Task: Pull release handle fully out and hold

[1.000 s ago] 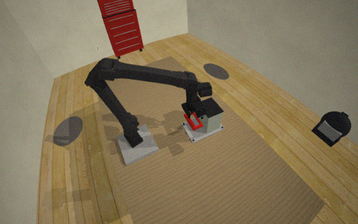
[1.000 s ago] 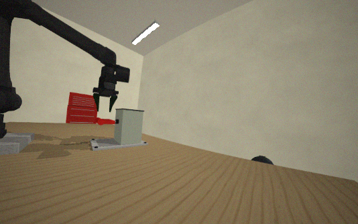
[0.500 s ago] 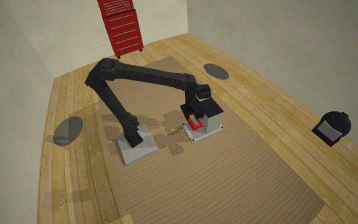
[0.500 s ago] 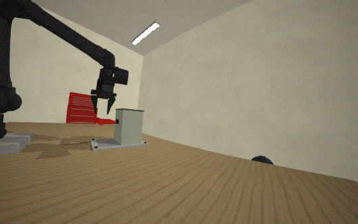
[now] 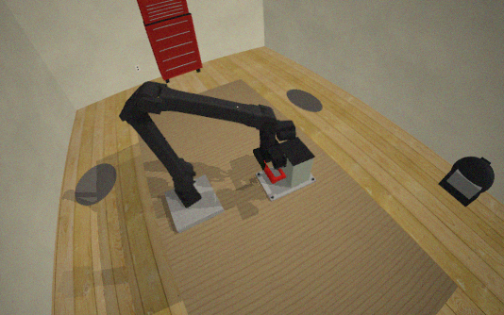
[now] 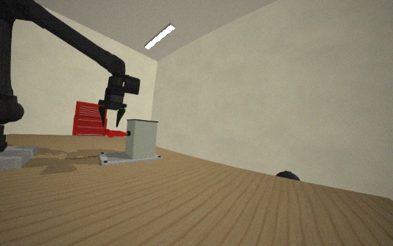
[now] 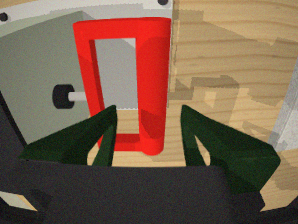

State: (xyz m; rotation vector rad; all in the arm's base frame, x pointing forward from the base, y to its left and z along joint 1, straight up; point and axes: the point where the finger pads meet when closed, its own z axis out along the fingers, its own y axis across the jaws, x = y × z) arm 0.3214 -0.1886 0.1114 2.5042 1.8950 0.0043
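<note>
Right now my hand is 9 cm short of the grey baseplate, 2 cm to the left of it and 13 cm above it.
</note>
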